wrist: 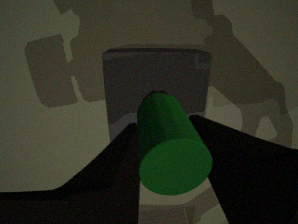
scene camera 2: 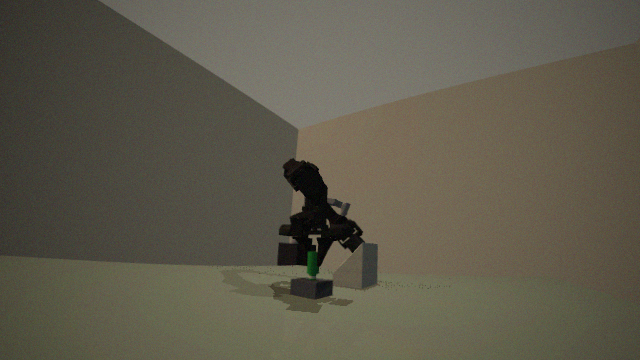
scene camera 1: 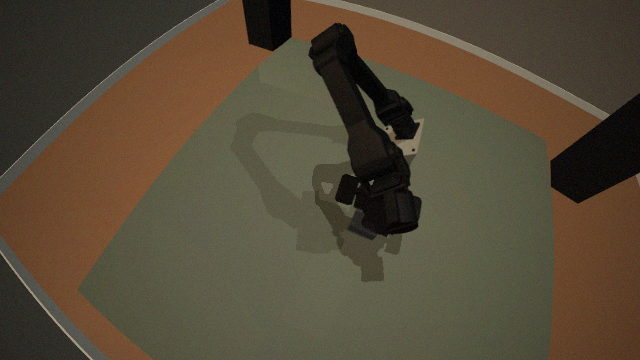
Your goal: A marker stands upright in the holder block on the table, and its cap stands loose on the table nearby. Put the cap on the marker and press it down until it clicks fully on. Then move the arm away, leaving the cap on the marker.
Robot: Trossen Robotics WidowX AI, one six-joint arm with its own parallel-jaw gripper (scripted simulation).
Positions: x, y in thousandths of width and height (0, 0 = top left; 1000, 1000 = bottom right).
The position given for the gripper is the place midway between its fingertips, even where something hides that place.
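Observation:
A green cap (wrist: 579, 712) is held by the gripper (scene camera 2: 490, 740). The gripper is also visible in scene camera 1 (scene camera 1: 580, 593) and in the wrist view (wrist: 549, 565).

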